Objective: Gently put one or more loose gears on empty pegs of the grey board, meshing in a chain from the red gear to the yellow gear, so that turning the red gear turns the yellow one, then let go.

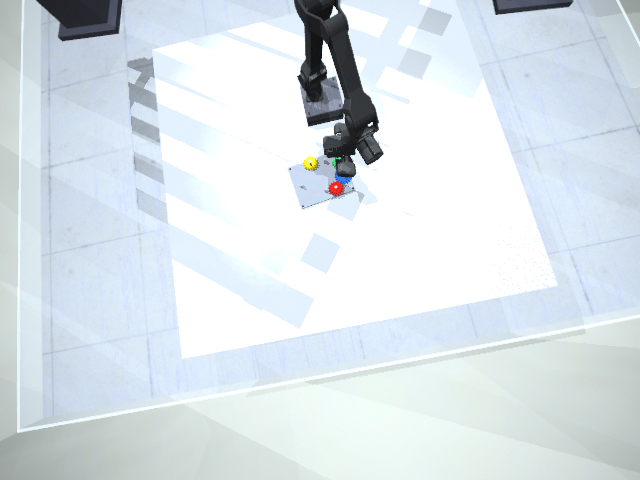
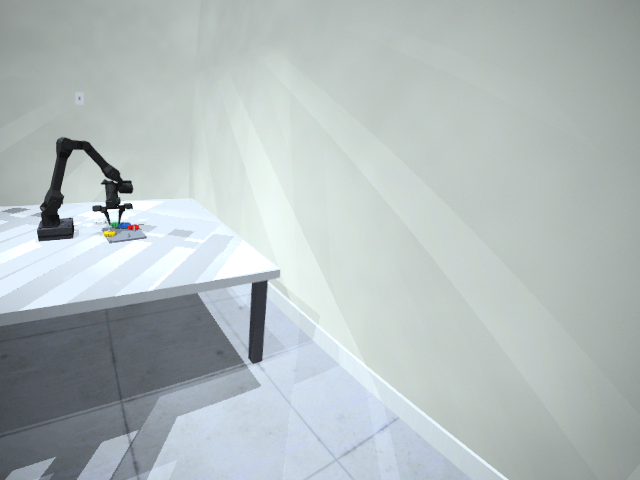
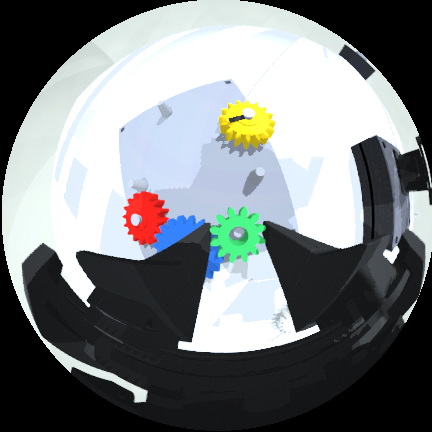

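Where they show: gripper, fingertip midpoint: (image 1: pixel 336 163) (image 2: pixel 114 224) (image 3: pixel 236 227); arm's base at its link origin: (image 1: pixel 314 93) (image 2: pixel 51 225).
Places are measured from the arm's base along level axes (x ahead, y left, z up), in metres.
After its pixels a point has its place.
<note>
The grey board (image 1: pixel 309 190) {x 0.358, y -0.041, z -0.048 m} (image 2: pixel 125 235) {x 0.326, y -0.044, z -0.048 m} (image 3: pixel 177 157) {x 0.324, y -0.002, z -0.048 m} lies on the white table. A red gear (image 1: pixel 336 189) {x 0.368, y 0.059, z -0.032 m} (image 2: pixel 133 227) {x 0.361, y 0.041, z -0.036 m} (image 3: pixel 142 217) {x 0.354, y 0.056, z -0.031 m} and a yellow gear (image 1: pixel 310 164) {x 0.264, y -0.030, z -0.030 m} (image 2: pixel 110 233) {x 0.261, y -0.050, z -0.033 m} (image 3: pixel 246 123) {x 0.256, y -0.023, z -0.031 m} sit on pegs. A blue gear (image 1: pixel 342 179) {x 0.333, y 0.083, z -0.030 m} (image 2: pixel 124 225) {x 0.317, y 0.060, z -0.030 m} (image 3: pixel 177 235) {x 0.319, y 0.073, z -0.031 m} sits beside the red gear, its teeth against it, partly hidden by a finger. My gripper (image 3: pixel 236 227) {x 0.269, y 0.066, z -0.027 m} (image 1: pixel 341 164) {x 0.269, y 0.066, z -0.027 m} (image 2: pixel 113 223) {x 0.269, y 0.066, z -0.027 m} is shut on a green gear (image 3: pixel 238 236) {x 0.267, y 0.076, z -0.035 m} (image 1: pixel 335 162), low over the board's edge next to the blue gear. An empty peg (image 3: pixel 257 174) {x 0.252, y 0.026, z -0.027 m} stands between the green and yellow gears.
Two more empty pegs (image 3: pixel 163 108) {x 0.339, y -0.062, z -0.034 m} (image 3: pixel 137 184) {x 0.361, y 0.024, z -0.033 m} stand on the board's far side. A pale loose gear (image 3: pixel 280 320) {x 0.212, y 0.191, z -0.042 m} lies on the table beside the board. The arm's base (image 1: pixel 323 102) {x 0.041, y 0.032, z 0.002 m} stands behind the board.
</note>
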